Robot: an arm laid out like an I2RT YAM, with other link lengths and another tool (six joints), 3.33 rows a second.
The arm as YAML. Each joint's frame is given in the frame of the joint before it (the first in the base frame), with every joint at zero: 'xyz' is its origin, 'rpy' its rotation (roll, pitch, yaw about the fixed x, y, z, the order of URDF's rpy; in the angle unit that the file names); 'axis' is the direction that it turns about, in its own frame. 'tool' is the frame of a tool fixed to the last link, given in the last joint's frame.
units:
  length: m
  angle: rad
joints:
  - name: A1
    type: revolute
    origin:
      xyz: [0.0, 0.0, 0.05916]
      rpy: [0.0, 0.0, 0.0]
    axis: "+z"
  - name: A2
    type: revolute
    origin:
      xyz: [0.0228, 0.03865, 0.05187]
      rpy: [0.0, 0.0, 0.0]
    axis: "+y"
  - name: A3
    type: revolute
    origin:
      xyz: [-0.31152, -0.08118, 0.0]
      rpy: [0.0, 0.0, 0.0]
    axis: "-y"
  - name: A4
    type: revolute
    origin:
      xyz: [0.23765, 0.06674, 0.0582]
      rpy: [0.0, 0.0, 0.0]
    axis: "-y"
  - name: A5
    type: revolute
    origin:
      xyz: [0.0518, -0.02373, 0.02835]
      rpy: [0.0, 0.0, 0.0]
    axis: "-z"
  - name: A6
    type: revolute
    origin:
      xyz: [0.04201, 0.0, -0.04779]
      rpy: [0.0, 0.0, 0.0]
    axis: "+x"
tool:
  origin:
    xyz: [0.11, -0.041, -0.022]
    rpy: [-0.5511, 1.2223, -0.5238]
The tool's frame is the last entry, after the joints.
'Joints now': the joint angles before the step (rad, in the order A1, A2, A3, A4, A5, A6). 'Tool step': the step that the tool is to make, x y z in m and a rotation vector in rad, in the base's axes. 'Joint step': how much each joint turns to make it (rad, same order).
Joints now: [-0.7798, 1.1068, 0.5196, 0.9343, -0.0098, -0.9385]
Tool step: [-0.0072, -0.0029, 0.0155, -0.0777, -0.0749, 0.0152]
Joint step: [-0.0538, 0.0311, -0.0090, 0.1492, -0.0633, 0.0273]
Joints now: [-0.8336, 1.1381, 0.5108, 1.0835, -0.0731, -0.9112]
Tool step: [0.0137, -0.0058, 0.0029, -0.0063, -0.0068, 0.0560]
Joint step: [-0.0055, 0.0528, 0.0286, 0.0363, -0.0547, 0.0283]
